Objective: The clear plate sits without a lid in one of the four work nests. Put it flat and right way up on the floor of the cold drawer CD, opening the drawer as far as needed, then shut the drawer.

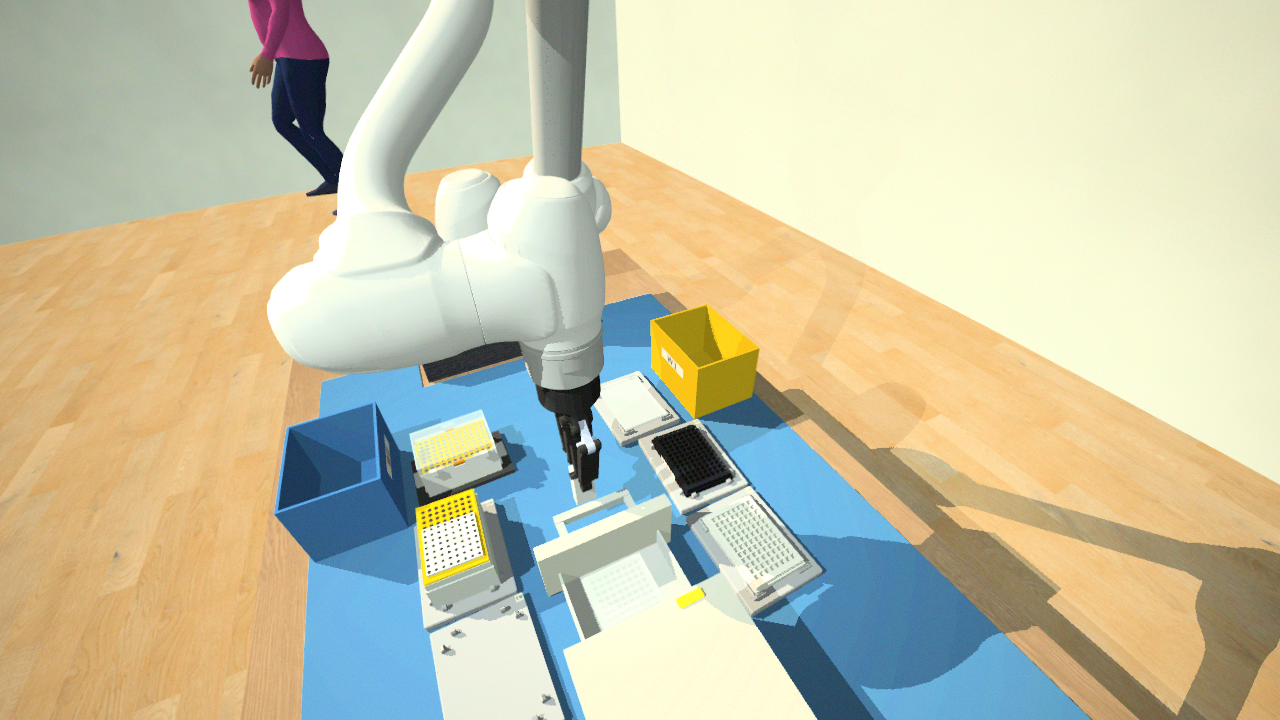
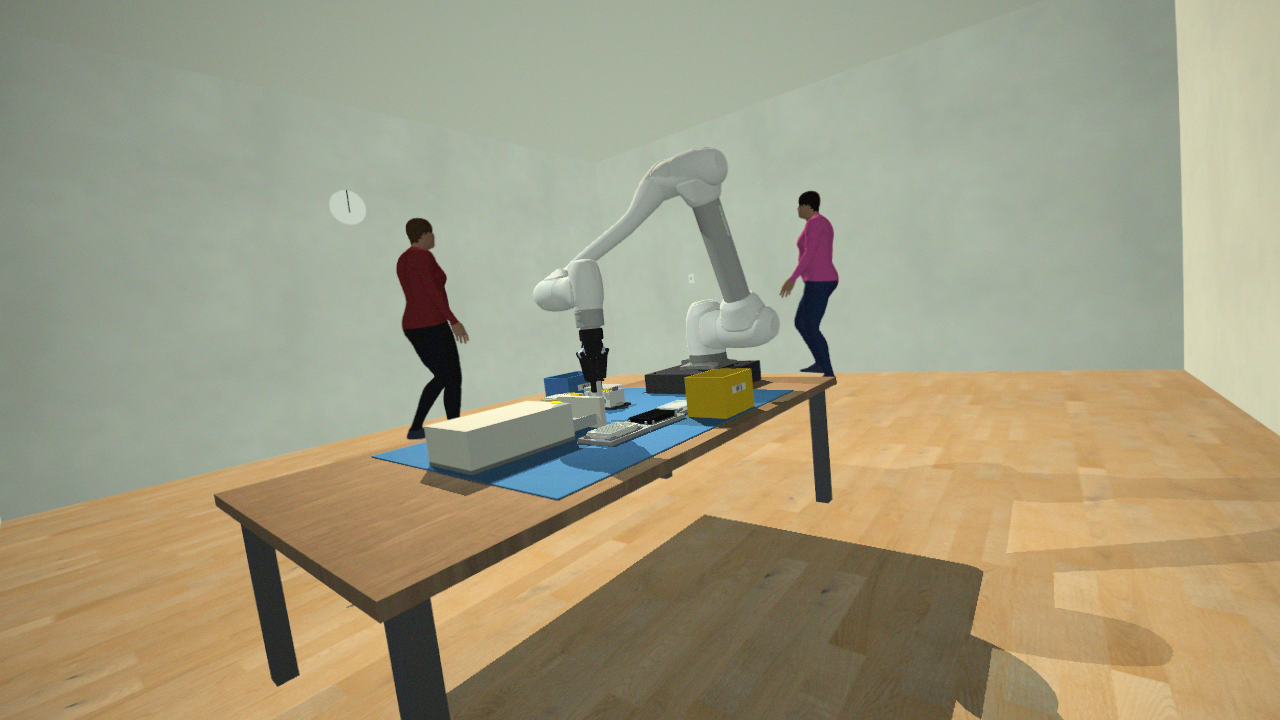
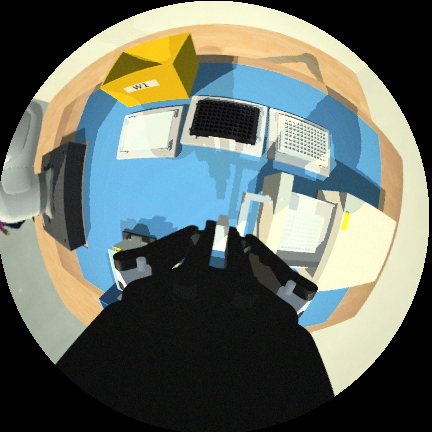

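Pixels of known places: gripper, between the fingertips: [image 1: 585,497] [image 3: 222,222]; arm's base, origin of its link: [image 2: 708,366] [image 3: 46,191].
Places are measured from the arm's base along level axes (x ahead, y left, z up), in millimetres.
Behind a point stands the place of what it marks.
The clear plate [image 1: 617,586] @(x 798, y -11, z -53 mm) [image 3: 300,231] @(x 840, y -5, z -51 mm) lies flat inside the cold drawer, on its floor; which way up it is cannot be told. The drawer is partly open: its cream front panel [image 1: 608,543] @(x 761, y -5, z -10 mm) [image 2: 586,410] @(x 761, y 30, z -23 mm) [image 3: 278,212] @(x 749, y 33, z 17 mm) stands out from the cream cabinet [image 1: 680,667] @(x 942, y -2, z 24 mm) [image 2: 501,434] @(x 1107, y 89, z -5 mm) [image 3: 360,242] @(x 971, y 9, z 25 mm), with a pale bar handle [image 1: 595,508] @(x 707, y -1, z -3 mm) [image 3: 243,215] @(x 702, y 17, z -1 mm) on its outer side. My gripper [image 1: 583,490] @(x 673, y -4, z -19 mm) [image 2: 596,386] @(x 673, y -4, z -19 mm) [image 3: 222,222] @(x 673, y -4, z -19 mm) is shut and empty, pointing down just outside the handle, close to its bar. Whether the fingertips touch the handle cannot be told.
A yellow bin [image 1: 726,380] @(x 558, y 320, z -8 mm) [image 2: 718,395] @(x 558, y 368, z -10 mm) [image 3: 145,86] @(x 480, y 254, z -10 mm), a pale nest [image 1: 633,402] @(x 483, y 164, z -58 mm) [image 3: 150,131] @(x 495, y 157, z -57 mm), a black plate [image 1: 691,458] @(x 654, y 189, z -55 mm) [image 3: 225,121] @(x 652, y 181, z -52 mm) and a white plate [image 1: 756,541] @(x 829, y 190, z -52 mm) [image 3: 302,140] @(x 812, y 182, z -52 mm) stand on one side. A blue bin [image 1: 344,514] @(x 560, y -322, z -2 mm) and tip racks [image 1: 453,535] @(x 663, y -187, z -1 mm) stand opposite.
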